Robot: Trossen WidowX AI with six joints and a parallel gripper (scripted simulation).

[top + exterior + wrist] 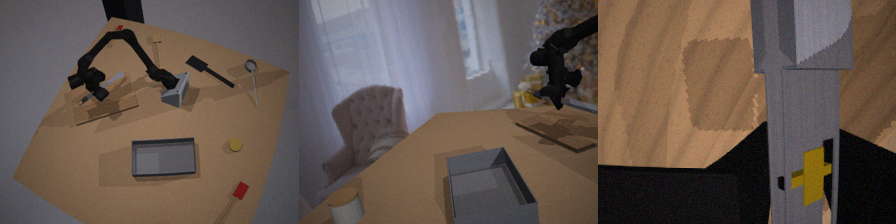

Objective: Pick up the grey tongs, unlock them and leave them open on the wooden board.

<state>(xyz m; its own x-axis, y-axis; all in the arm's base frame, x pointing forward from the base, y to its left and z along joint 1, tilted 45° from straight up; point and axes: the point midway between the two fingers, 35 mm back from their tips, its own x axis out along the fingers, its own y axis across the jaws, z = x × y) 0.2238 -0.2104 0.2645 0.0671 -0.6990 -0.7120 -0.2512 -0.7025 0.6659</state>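
The yellow lock piece is 40 mm above my gripper tip. Also, from my gripper tip: black spatula (460 mm behind, 450 mm to the left, 70 mm below); wooden board (70 mm below, 30 mm behind, 10 mm to the right); grey roasting tin (460 mm to the left, 130 mm ahead, 50 mm below).
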